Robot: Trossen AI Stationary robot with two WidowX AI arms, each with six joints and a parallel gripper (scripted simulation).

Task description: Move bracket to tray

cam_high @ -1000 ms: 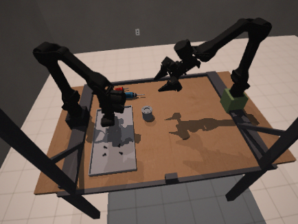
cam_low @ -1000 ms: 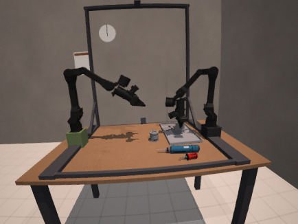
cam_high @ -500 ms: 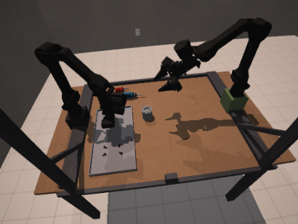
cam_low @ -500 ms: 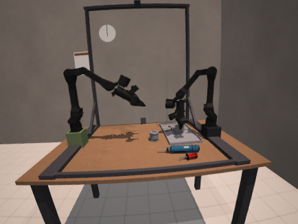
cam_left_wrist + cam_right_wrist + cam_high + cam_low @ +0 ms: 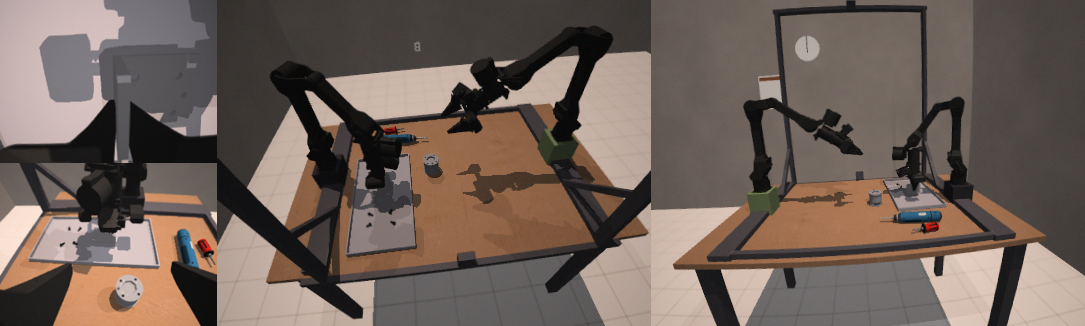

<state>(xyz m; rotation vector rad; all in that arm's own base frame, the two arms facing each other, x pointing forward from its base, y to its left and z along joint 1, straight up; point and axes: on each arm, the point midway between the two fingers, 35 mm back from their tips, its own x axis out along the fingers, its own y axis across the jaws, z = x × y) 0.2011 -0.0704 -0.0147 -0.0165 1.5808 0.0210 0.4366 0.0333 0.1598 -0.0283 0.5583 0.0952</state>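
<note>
Right now my left hand is 60 mm past the grey tray and 60 mm above it. From my left hand the other things lie so: grey bracket 30 mm behind, 30 mm below; grey joint module 60 mm ahead, 200 mm to the right, 40 mm below; red screwdriver 320 mm ahead, 40 mm to the right, 50 mm below.
</note>
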